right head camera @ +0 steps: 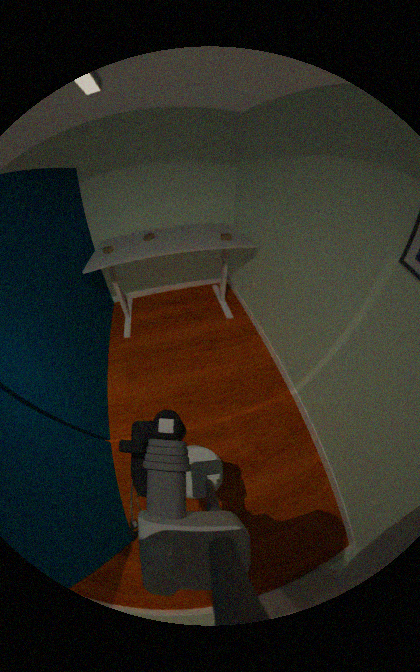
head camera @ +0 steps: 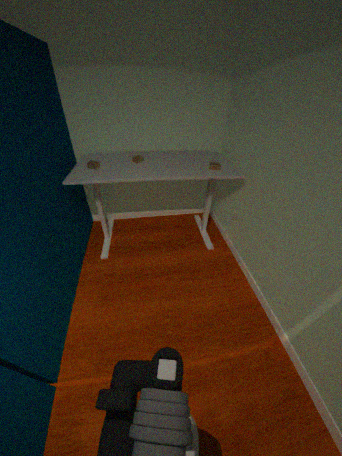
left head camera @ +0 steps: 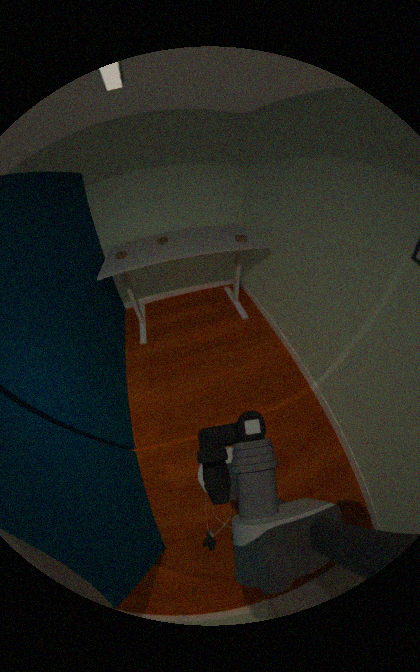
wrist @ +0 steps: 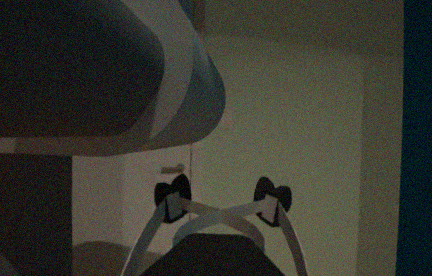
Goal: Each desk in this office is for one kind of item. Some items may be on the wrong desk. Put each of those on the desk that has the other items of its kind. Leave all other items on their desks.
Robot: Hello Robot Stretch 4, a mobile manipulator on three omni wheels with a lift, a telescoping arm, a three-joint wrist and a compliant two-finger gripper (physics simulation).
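Seen in the pictures: gripper, fingertip midpoint: [left head camera: 229, 547] [wrist: 222, 191]; robot's base, origin of the base link: [right head camera: 194, 470].
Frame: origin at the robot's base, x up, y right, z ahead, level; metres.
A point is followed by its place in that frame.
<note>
A white desk [head camera: 172, 170] {y -0.105, x 0.923, z 1.623 m} [left head camera: 200, 244] {y -0.093, x 0.923, z 1.646 m} [right head camera: 186, 241] {y -0.077, x 0.923, z 1.658 m} stands against the far wall. It bears three small brownish items: one item [head camera: 93, 164] {y -0.801, x 0.966, z 1.560 m} [left head camera: 121, 255] {y -0.799, x 0.952, z 1.557 m} [right head camera: 108, 249] {y -0.791, x 0.958, z 1.560 m} near the left end, a second item [head camera: 138, 159] {y -0.444, x 0.956, z 1.768 m} [left head camera: 162, 240] {y -0.448, x 0.958, z 1.760 m} [right head camera: 149, 236] {y -0.443, x 0.958, z 1.771 m} further back, and a third item [head camera: 215, 166] {y 0.278, x 0.959, z 1.707 m} [left head camera: 241, 238] {y 0.283, x 0.951, z 1.707 m} [right head camera: 226, 237] {y 0.281, x 0.949, z 1.707 m} near the right end. They are too small and dark to identify. My gripper [wrist: 222, 191] {y -0.056, x 1.050, z -0.149 m} is open and empty, its two fingertips well apart in the wrist view. It is far from the desk.
A tall blue partition [head camera: 35, 240] {y -0.916, x 0.744, z 0.801 m} [left head camera: 60, 340] {y -0.859, x 0.967, z 0.588 m} [right head camera: 50, 325] {y -0.884, x 0.902, z 0.682 m} runs along the left side. A pale green wall [head camera: 295, 200] {y 0.778, x 0.961, z 1.186 m} [left head camera: 340, 300] {y 0.858, x 0.875, z 0.887 m} [right head camera: 325, 300] {y 0.860, x 0.918, z 0.880 m} runs along the right. Wooden floor [head camera: 160, 300] {y -0.119, x -0.027, z 0.914 m} lies between them, up to the desk. A door [wrist: 145, 200] {y 0.545, x 0.699, z -1.410 m} shows in the wrist view.
</note>
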